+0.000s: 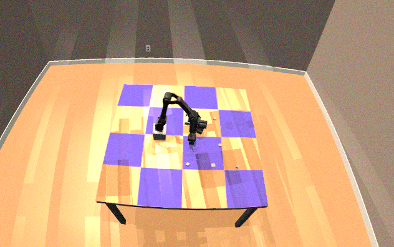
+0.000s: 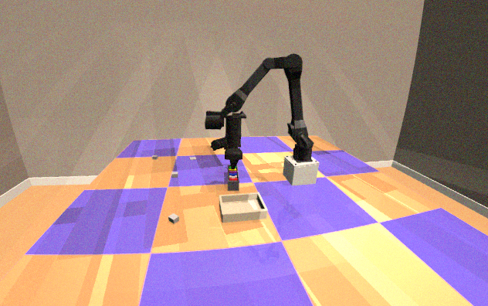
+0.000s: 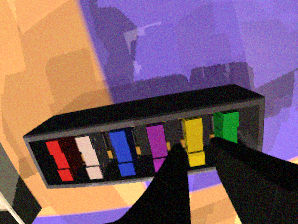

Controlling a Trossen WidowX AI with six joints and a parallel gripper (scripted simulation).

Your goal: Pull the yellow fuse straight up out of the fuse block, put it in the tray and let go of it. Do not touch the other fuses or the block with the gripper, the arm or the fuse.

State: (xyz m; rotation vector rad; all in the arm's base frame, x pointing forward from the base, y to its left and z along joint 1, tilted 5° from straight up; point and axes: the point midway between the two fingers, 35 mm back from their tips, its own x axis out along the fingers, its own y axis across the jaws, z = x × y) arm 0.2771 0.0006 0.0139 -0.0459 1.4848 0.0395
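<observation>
The beige tray is 22 cm to the left of my gripper tip, 4 cm below it and 3 cm behind it.
</observation>
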